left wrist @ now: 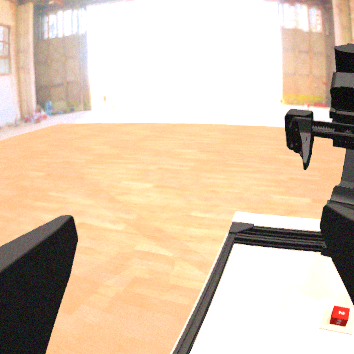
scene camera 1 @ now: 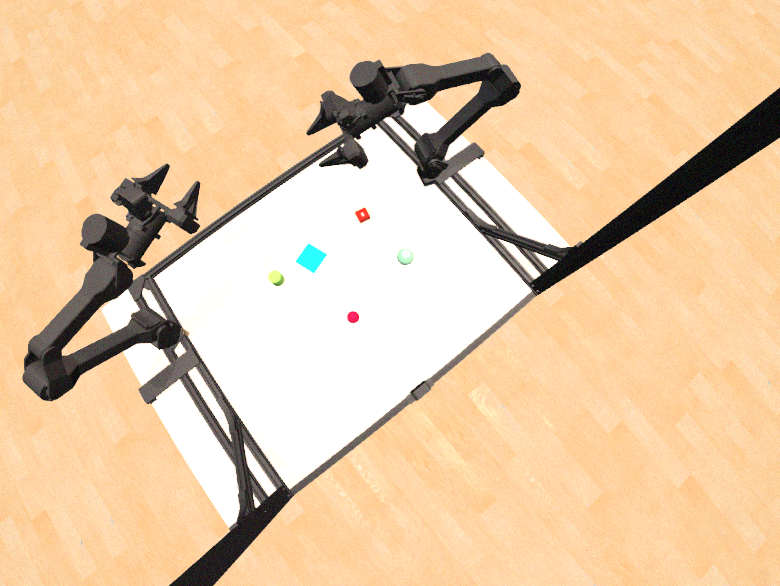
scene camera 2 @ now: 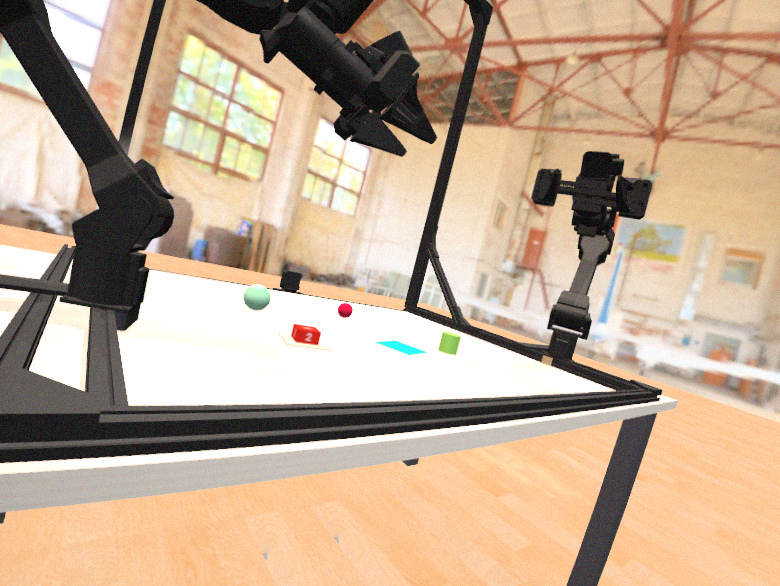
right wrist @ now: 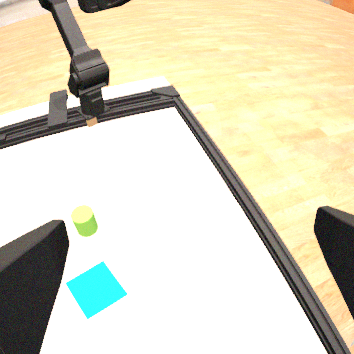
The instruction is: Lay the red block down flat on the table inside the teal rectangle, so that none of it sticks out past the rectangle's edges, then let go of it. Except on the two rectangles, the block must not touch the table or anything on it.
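Places are measured from the left arm's base along level axes (x right, y ahead, z up), in centimetres.
Pixels of known places: left gripper, fingertip midpoint: (left wrist: 202, 223) (scene camera 1: 183, 172) (scene camera 2: 586, 174); right gripper, fingertip midpoint: (left wrist: 339, 172) (scene camera 1: 313, 149) (scene camera 2: 418, 148) (right wrist: 194, 227); left arm's base, link origin: (scene camera 1: 171, 336) (scene camera 2: 558, 358) (right wrist: 93, 110); right arm's base, link origin: (scene camera 1: 430, 171) (scene camera 2: 103, 302).
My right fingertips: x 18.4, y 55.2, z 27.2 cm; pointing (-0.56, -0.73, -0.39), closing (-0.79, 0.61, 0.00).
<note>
For each thing: its top centre in the pictures, then the offset to it from my right fingertips. "*": a spot on its surface instead.
- red block, top centre: (scene camera 2: 307, 328) (left wrist: 340, 312) (scene camera 1: 362, 213) dx +9.0, dy +2.5, dz -27.2 cm
- pale rectangle, surface spot: (scene camera 2: 323, 347) (left wrist: 324, 324) * dx +5.8, dy +2.0, dz -29.0 cm
- flat teal rectangle, surface spot: (right wrist: 96, 290) (scene camera 2: 400, 347) (scene camera 1: 311, 256) * dx +3.0, dy -15.4, dz -29.0 cm
- green cylinder, top centre: (right wrist: 81, 213) (scene camera 2: 452, 334) (scene camera 1: 274, 276) dx -1.5, dy -26.1, dz -25.5 cm
- pale green ball, top centre: (scene camera 2: 260, 284) (scene camera 1: 405, 253) dx +26.2, dy -2.7, dz -24.6 cm
- crimson ball, top centre: (scene camera 2: 346, 303) (scene camera 1: 352, 316) dx +22.7, dy -24.4, dz -26.0 cm
The red block (scene camera 1: 362, 214) (scene camera 2: 305, 334) (left wrist: 340, 315), with a white 2 on it, lies on a pale rectangle (scene camera 2: 323, 347) (left wrist: 327, 328) in the upper middle of the table in scene camera 1. The flat teal rectangle (scene camera 1: 311, 258) (scene camera 2: 401, 347) (right wrist: 96, 290) is bare, to the lower left of the block in scene camera 1. My left gripper (scene camera 1: 182, 175) (scene camera 2: 590, 192) (left wrist: 202, 223) is open and empty, high beyond the table's edge. My right gripper (scene camera 1: 314, 149) (scene camera 2: 418, 147) (right wrist: 194, 227) is open and empty, high above the table's edge region; the block does not show in the right wrist view.
A green cylinder (scene camera 1: 275, 277) (scene camera 2: 448, 343) (right wrist: 85, 221) stands close beside the teal rectangle. A pale green ball (scene camera 1: 405, 256) (scene camera 2: 257, 297) and a crimson ball (scene camera 1: 353, 316) (scene camera 2: 344, 310) rest on the table. Dark rails (scene camera 1: 252, 195) (right wrist: 225, 175) border the table.
</note>
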